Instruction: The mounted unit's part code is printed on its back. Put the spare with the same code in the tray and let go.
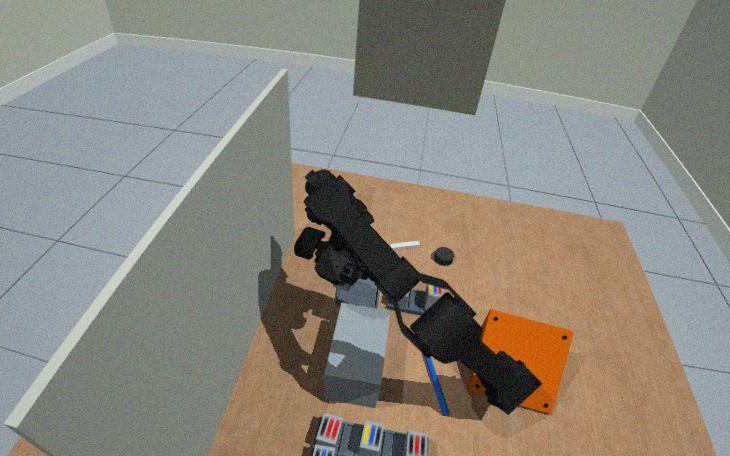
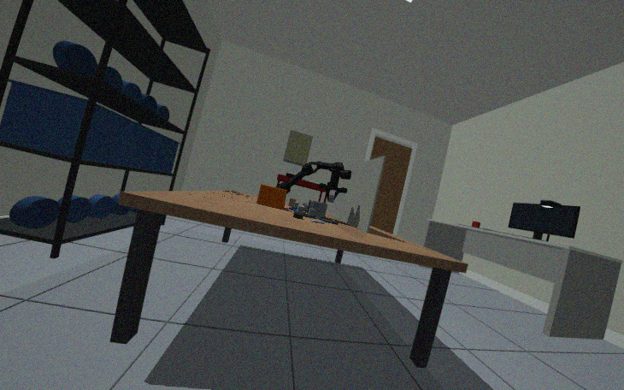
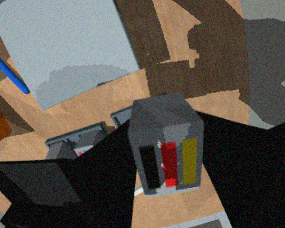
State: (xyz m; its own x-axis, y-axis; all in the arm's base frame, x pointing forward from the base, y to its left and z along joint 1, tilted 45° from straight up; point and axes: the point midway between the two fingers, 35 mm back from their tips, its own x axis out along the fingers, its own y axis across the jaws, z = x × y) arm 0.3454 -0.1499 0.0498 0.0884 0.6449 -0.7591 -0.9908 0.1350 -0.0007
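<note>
The flat grey tray is 12 cm below my gripper tip, 10 cm to the right of it and 2 cm behind it. The rest, counted from my gripper tip: tall grey box (12 cm to the left, 8 cm below, 6 cm behind); then grey spare block (2 cm above, 1 cm to the right); then rack (16 cm behind, 12 cm below, 9 cm to the right).
</note>
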